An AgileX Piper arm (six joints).
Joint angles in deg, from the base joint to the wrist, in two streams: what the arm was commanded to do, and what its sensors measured. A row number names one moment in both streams.
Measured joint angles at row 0: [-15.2, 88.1, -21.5, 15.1, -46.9, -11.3]
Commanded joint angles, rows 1 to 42: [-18.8, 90.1, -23.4, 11.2, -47.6, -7.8]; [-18.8, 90.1, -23.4, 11.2, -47.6, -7.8]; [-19.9, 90.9, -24.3, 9.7, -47.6, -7.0]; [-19.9, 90.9, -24.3, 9.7, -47.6, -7.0]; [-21.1, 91.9, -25.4, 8.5, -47.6, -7.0]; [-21.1, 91.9, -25.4, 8.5, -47.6, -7.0]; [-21.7, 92.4, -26.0, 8.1, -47.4, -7.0]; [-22.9, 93.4, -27.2, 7.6, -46.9, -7.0]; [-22.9, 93.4, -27.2, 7.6, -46.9, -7.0]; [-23.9, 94.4, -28.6, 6.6, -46.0, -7.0]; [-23.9, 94.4, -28.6, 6.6, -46.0, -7.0]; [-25.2, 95.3, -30.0, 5.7, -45.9, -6.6]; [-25.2, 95.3, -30.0, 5.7, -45.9, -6.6]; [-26.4, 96.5, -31.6, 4.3, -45.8, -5.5]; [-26.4, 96.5, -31.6, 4.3, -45.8, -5.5]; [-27.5, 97.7, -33.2, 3.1, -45.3, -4.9]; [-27.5, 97.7, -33.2, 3.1, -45.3, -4.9]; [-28.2, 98.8, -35.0, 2.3, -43.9, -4.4]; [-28.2, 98.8, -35.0, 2.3, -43.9, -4.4]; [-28.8, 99.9, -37.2, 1.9, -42.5, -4.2]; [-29.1, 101.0, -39.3, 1.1, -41.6, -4.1]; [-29.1, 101.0, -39.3, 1.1, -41.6, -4.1]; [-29.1, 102.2, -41.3, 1.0, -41.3, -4.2]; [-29.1, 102.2, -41.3, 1.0, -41.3, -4.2]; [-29.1, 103.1, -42.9, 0.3, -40.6, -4.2]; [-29.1, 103.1, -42.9, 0.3, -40.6, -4.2]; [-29.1, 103.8, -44.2, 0.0, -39.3, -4.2]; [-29.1, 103.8, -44.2, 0.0, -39.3, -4.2]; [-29.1, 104.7, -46.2, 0.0, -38.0, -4.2]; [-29.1, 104.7, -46.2, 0.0, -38.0, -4.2]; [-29.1, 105.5, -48.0, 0.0, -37.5, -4.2]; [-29.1, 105.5, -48.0, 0.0, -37.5, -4.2]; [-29.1, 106.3, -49.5, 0.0, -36.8, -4.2]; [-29.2, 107.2, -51.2, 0.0, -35.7, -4.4]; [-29.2, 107.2, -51.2, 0.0, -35.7, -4.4]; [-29.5, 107.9, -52.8, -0.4, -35.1, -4.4]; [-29.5, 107.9, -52.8, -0.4, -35.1, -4.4]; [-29.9, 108.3, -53.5, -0.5, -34.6, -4.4]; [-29.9, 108.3, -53.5, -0.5, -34.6, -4.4]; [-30.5, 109.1, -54.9, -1.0, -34.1, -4.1]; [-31.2, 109.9, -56.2, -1.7, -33.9, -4.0]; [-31.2, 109.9, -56.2, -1.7, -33.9, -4.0]
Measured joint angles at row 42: [-31.2, 109.0, -53.2, 1.5, -31.5, -4.2]
